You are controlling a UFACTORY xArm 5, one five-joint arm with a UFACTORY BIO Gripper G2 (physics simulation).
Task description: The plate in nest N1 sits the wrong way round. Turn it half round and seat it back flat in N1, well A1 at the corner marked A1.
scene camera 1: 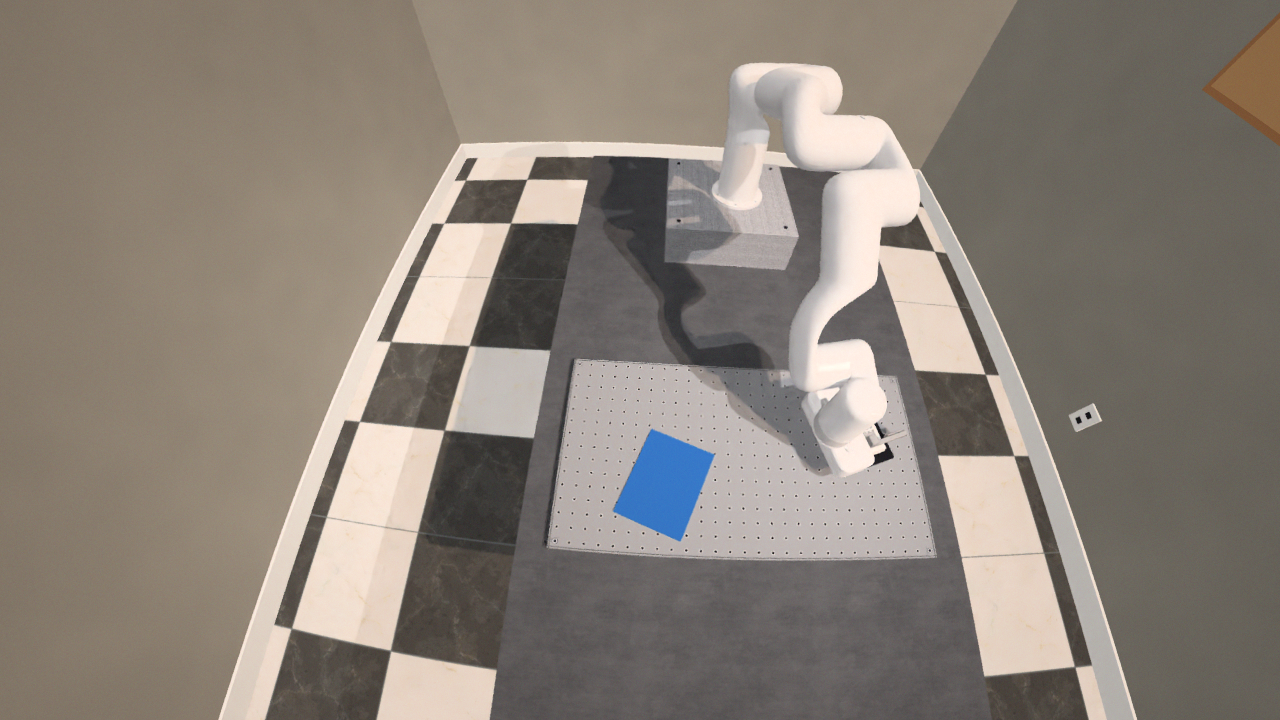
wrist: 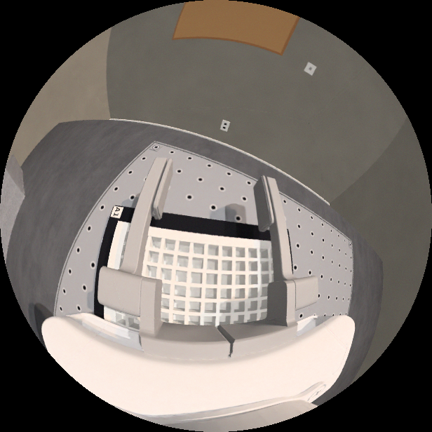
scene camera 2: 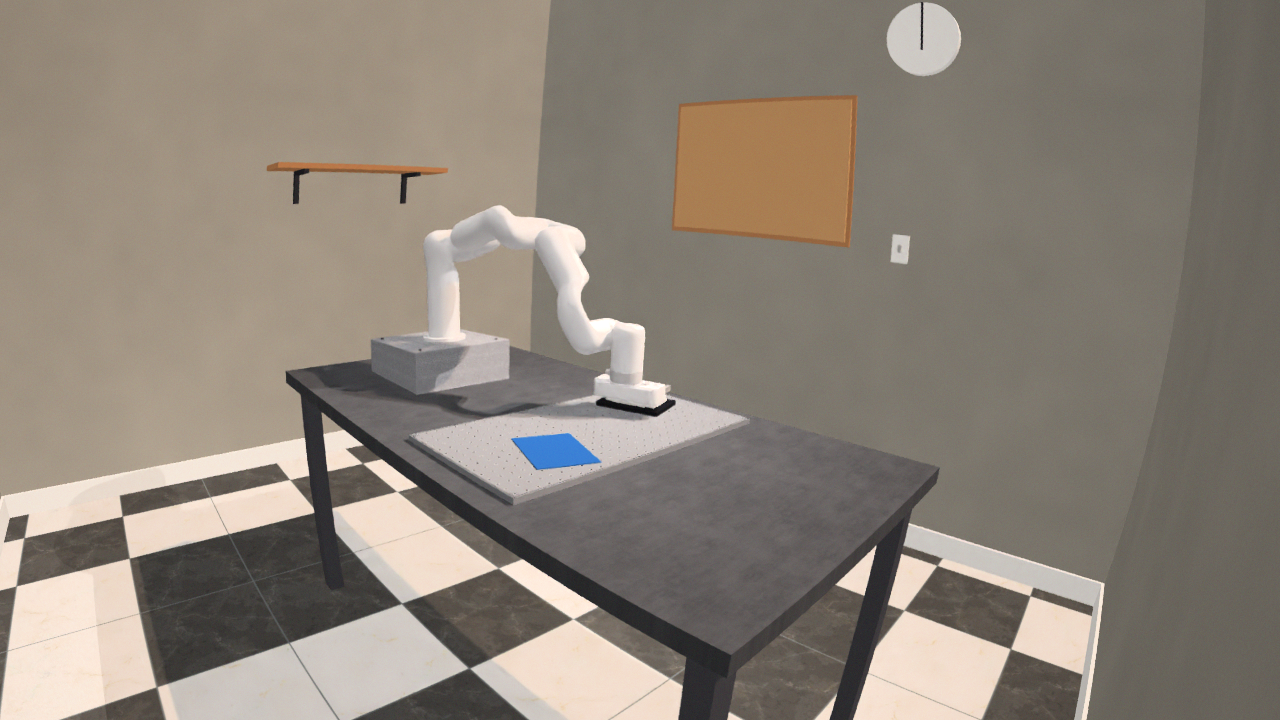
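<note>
The white plate [wrist: 215, 270] lies flat in the black nest N1 [wrist: 200, 221] [scene camera 1: 883, 455] [scene camera 2: 635, 409], seen best in the wrist view. Its open square wells face up. The corner label A1 [wrist: 116, 212] is at the nest's upper left there. No well mark on the plate can be read. My gripper [wrist: 213, 196] is shut, its two long fingers standing parallel with a gap and holding nothing. It is low over the plate, with the fingertips reaching past the plate's far edge, over the nest's far rim. The gripper body hides the plate in both scene views and its near edge in the wrist view.
A flat blue sheet [scene camera 1: 664, 485] [scene camera 2: 554, 450] lies on the perforated grey board [scene camera 1: 787, 532] [scene camera 2: 514, 488] [wrist: 320, 240], well to the left of the nest in scene camera 1's view. The arm's grey base block [scene camera 1: 731, 248] [scene camera 2: 460, 365] stands at the back of the table.
</note>
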